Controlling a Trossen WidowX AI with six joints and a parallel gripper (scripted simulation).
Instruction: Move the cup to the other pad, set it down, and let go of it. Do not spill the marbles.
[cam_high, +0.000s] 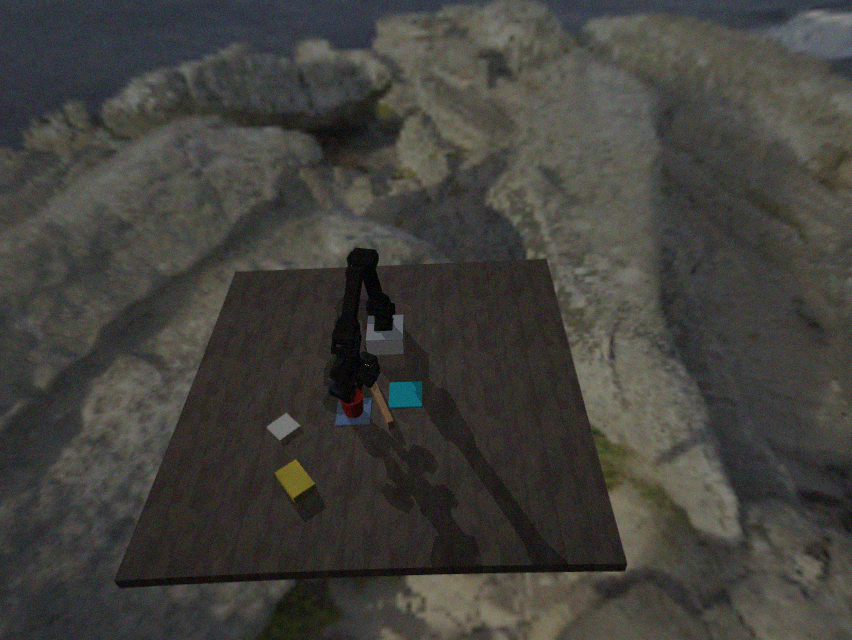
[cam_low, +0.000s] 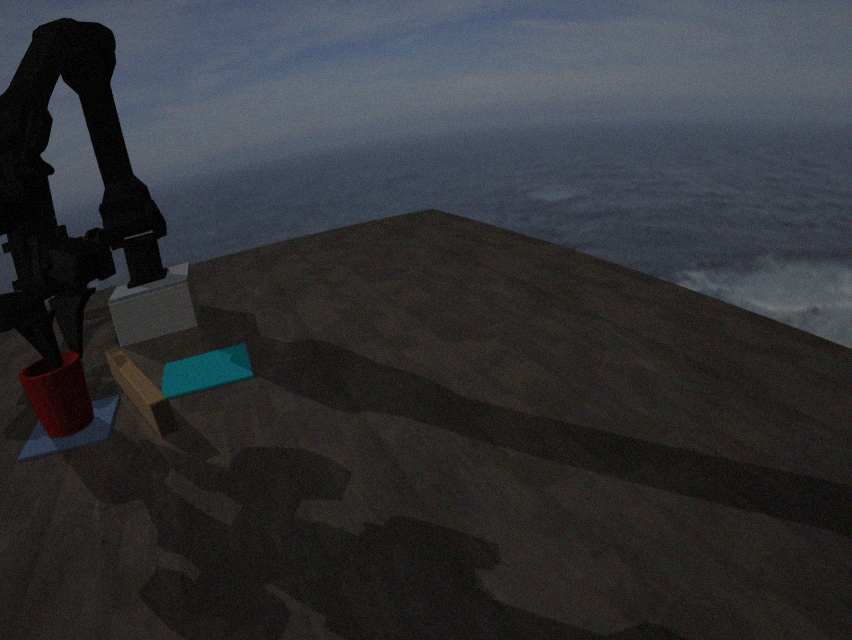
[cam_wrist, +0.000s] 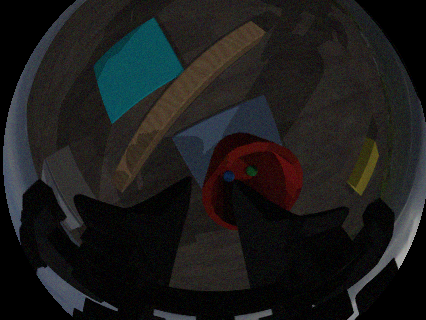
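My gripper tip is now 3 cm short of the red cup, 2 cm to the left of it and 2 cm above it. The rest, counted from my gripper tip: white block (23 cm to the right, 8 cm ahead, 5 cm below); wooden bar (7 cm to the left, 5 cm below, 1 cm behind); teal pad (15 cm to the left, 7 cm below, 4 cm behind).
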